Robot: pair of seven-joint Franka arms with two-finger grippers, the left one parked.
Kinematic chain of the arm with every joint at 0, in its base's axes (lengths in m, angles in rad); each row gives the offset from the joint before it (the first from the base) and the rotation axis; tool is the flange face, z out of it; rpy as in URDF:
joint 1: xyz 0 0 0.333 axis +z
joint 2: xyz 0 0 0 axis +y
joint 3: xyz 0 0 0.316 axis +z
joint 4: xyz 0.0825 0 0 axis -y
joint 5: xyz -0.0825 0 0.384 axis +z
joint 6: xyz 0 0 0 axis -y
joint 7: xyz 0.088 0 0 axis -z
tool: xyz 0 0 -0.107 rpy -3.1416 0 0
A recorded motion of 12 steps. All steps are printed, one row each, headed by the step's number.
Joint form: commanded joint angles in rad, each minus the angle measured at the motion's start. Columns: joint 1, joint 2, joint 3, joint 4, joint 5, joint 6, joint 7.
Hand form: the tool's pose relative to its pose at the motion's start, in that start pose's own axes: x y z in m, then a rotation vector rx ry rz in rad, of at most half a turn. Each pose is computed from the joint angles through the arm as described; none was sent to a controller.
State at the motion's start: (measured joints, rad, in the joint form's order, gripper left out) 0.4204 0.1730 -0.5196 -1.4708 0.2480 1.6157 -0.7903
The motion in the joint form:
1: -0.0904 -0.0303 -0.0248 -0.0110 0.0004 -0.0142 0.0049
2: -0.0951 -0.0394 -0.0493 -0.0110 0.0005 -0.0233 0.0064
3: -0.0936 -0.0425 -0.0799 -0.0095 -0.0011 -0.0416 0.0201
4: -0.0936 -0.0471 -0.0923 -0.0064 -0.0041 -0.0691 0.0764
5: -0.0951 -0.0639 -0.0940 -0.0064 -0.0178 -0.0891 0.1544
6: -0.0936 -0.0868 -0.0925 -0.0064 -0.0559 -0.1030 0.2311
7: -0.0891 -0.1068 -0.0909 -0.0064 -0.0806 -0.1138 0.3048
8: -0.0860 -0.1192 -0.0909 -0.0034 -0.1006 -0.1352 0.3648
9: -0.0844 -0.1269 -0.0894 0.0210 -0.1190 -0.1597 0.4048
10: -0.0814 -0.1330 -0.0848 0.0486 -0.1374 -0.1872 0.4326
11: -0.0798 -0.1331 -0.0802 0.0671 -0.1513 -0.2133 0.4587
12: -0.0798 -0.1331 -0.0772 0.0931 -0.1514 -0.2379 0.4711
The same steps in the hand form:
1: -0.0543 0.0434 -0.0224 -0.0065 0.0247 0.1161
2: -0.0688 0.0516 -0.0300 -0.0087 0.0299 0.1445
3: -0.0828 0.0594 -0.0344 -0.0047 0.0232 0.1854
4: -0.0907 0.0603 -0.0373 0.0083 0.0103 0.2521
5: -0.0979 0.0578 -0.0445 0.0099 0.0029 0.3310
6: -0.1058 0.0544 -0.0545 -0.0111 -0.0119 0.4033
7: -0.1106 0.0497 -0.0630 -0.0247 -0.0170 0.4698
8: -0.1151 0.0460 -0.0684 -0.0299 -0.0316 0.5265
9: -0.1174 0.0414 -0.0808 -0.0454 -0.0357 0.5609
10: -0.1178 0.0350 -0.0932 -0.0607 -0.0414 0.5794
11: -0.1175 0.0304 -0.0988 -0.0677 -0.0560 0.5998
12: -0.1169 0.0253 -0.1078 -0.0689 -0.0552 0.6067

